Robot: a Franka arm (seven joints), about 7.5 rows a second.
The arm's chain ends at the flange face. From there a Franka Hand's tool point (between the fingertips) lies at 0.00 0.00 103.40 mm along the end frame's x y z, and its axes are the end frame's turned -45 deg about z.
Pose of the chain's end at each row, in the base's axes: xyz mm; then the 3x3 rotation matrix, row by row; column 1 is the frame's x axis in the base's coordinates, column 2 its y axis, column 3 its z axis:
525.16 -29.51 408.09; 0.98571 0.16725 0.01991; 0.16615 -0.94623 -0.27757; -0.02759 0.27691 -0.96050
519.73 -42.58 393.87; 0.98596 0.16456 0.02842; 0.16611 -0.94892 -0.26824; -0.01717 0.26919 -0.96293
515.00 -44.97 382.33; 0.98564 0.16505 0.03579; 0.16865 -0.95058 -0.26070; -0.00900 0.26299 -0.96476
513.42 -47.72 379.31; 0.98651 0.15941 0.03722; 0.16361 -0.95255 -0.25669; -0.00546 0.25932 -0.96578
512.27 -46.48 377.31; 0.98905 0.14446 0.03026; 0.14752 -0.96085 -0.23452; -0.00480 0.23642 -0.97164
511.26 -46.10 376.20; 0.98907 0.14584 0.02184; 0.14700 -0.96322 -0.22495; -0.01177 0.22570 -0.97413
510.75 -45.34 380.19; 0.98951 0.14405 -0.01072; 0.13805 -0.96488 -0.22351; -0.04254 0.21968 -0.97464
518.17 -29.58 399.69; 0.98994 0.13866 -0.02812; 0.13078 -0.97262 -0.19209; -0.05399 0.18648 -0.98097
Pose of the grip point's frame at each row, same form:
527.22 -58.21 308.77; 0.57874 0.81527 0.01991; 0.78657 -0.55160 -0.27757; -0.21531 0.17630 -0.96050
522.67 -70.32 294.30; 0.58082 0.81354 0.02842; 0.78845 -0.55353 -0.26824; -0.20249 0.17821 -0.96293
518.70 -71.93 282.57; 0.58024 0.81366 0.03579; 0.79142 -0.55291 -0.26070; -0.19233 0.17960 -0.96476
517.27 -74.26 279.45; 0.58485 0.81029 0.03722; 0.78924 -0.55786 -0.25669; -0.18723 0.17951 -0.96578
515.40 -70.73 276.84; 0.59722 0.80151 0.03026; 0.78374 -0.57511 -0.23452; -0.17057 0.16378 -0.97164
513.52 -69.36 275.47; 0.59625 0.80250 0.02184; 0.78504 -0.57715 -0.22495; -0.16792 0.15127 -0.97413
509.64 -68.45 279.41; 0.59783 0.80155 -0.01072; 0.77989 -0.58466 -0.22351; -0.18542 0.12526 -0.97464
515.26 -49.44 298.26; 0.60195 0.79804 -0.02812; 0.78022 -0.59527 -0.19209; -0.17004 0.09368 -0.98097

